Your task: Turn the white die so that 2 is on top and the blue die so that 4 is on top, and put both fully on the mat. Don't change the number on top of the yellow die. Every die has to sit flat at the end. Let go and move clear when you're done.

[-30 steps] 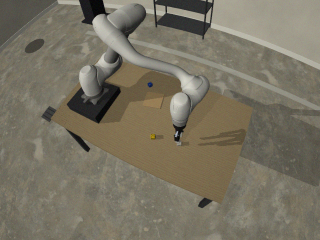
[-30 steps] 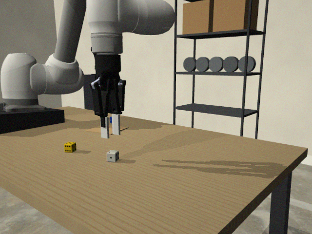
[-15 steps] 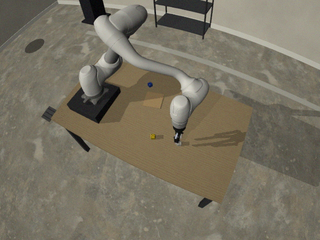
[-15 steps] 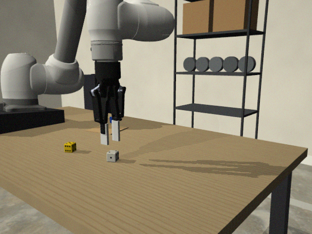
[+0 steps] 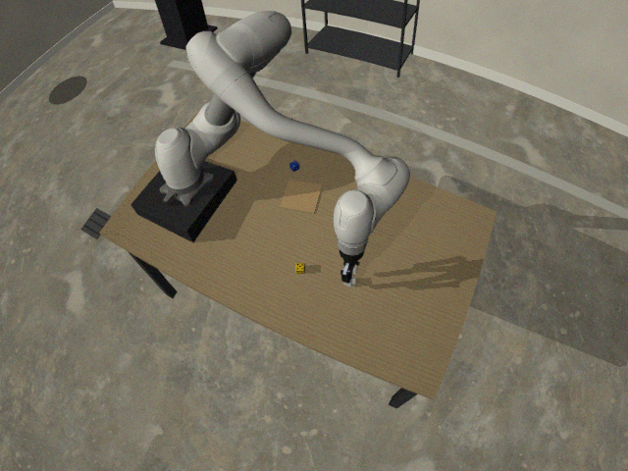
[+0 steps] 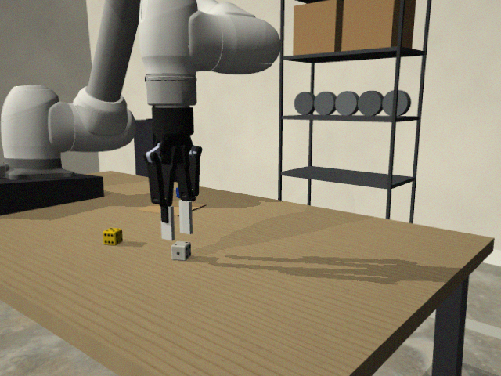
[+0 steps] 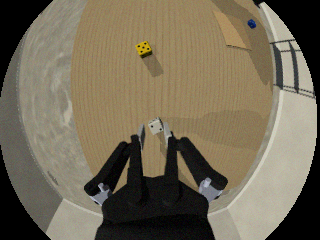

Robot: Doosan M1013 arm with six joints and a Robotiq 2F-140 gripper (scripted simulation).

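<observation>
Now: hand 60 mm above the white die and 10 mm to the right of it. Also, from my hand: blue die: 450 mm behind, 350 mm to the left, 60 mm below; then mat: 350 mm behind, 240 mm to the left, 80 mm below; then yellow die: 180 mm behind, 60 mm below, 40 mm to the right.
</observation>
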